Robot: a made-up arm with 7 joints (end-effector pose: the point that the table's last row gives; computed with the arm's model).
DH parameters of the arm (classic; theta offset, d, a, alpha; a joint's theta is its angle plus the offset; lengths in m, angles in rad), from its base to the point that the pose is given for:
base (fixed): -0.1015 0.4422 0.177 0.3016
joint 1: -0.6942 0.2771 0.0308 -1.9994
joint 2: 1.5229 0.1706 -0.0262 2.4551
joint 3: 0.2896 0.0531 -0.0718 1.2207
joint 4: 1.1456 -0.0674 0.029 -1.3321
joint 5: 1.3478 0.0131 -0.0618 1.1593
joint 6: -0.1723 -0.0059 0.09 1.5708
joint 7: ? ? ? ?
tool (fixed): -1.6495 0.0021 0 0
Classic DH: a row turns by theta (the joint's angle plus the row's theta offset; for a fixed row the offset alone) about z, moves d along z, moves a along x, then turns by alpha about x.
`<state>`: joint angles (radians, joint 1 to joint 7).
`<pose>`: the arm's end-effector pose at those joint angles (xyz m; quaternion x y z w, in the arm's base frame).
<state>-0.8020 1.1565 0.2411 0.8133 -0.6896 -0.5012 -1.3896</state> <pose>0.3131 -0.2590 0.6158 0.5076 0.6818 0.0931 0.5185</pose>
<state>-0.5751 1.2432 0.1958 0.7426 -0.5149 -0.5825 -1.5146</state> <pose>0.3389 -0.2183 0.6106 0.4607 0.6572 0.3302 0.4968</pose>
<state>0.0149 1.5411 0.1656 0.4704 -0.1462 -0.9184 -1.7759</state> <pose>0.3475 -0.0948 0.5939 0.4412 0.4658 0.7405 0.2001</pose>
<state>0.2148 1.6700 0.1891 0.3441 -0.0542 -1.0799 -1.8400</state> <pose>0.3275 -0.0524 0.5906 0.4774 0.3893 0.7860 0.0521</pose>
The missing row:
joint 7: -1.5429 -0.035 0.0411 -2.0666
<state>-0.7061 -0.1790 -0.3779 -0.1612 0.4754 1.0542 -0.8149</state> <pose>0.3429 -0.1561 0.7878 -0.2510 0.1545 0.0642 0.9534</pose>
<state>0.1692 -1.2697 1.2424 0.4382 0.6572 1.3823 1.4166</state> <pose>0.1539 -0.1001 0.6026 -0.1264 -0.5923 0.7247 0.3286</pose>
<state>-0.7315 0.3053 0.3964 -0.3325 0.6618 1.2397 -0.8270</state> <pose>0.2528 -0.1650 0.7552 -0.2761 -0.2276 -0.0611 0.9318</pose>
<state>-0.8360 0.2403 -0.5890 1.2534 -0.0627 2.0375 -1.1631</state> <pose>0.3201 -0.1597 0.7225 -0.7542 0.0476 0.2124 0.6195</pose>
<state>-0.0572 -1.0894 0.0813 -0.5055 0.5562 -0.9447 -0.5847</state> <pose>0.3034 0.0576 0.7327 -0.5737 0.5157 0.2021 0.6034</pose>
